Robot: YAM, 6 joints.
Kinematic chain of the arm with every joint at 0, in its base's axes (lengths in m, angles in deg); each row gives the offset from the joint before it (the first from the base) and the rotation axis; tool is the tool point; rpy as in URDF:
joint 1: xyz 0 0 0.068 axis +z
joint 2: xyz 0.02 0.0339 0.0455 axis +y
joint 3: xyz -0.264 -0.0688 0 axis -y
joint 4: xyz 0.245 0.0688 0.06 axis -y
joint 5: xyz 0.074 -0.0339 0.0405 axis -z
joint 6: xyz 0.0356 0 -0.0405 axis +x
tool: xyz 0 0 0 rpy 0 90 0
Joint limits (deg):
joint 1: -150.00..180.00
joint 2: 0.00..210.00
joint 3: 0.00..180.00
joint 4: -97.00..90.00
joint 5: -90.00..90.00
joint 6: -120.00..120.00
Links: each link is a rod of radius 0.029 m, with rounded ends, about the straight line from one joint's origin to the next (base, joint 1, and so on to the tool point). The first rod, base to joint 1, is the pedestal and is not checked.
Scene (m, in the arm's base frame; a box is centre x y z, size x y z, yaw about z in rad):
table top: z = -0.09
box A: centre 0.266 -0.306 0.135 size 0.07 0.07 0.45 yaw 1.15
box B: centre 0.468 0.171 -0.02 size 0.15 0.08 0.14 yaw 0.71
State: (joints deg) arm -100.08 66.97 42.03 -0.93 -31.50 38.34
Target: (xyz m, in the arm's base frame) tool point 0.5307 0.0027 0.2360
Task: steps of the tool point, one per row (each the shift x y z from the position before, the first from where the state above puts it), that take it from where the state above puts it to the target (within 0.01 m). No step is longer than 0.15 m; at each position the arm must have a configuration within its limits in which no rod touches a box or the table.
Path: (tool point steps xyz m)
1: 0.0434 -0.0388 0.0493
2: 0.0550 -0.0267 0.0472
3: 0.0630 -0.0115 0.0444
4: 0.0665 0.0054 0.0407
5: 0.0650 0.0229 0.0366
6: 0.0936 0.0375 -0.0546
7: 0.0814 0.0680 -0.0596
8: 0.0595 0.0932 -0.0636
9: 0.0302 0.1100 -0.0663

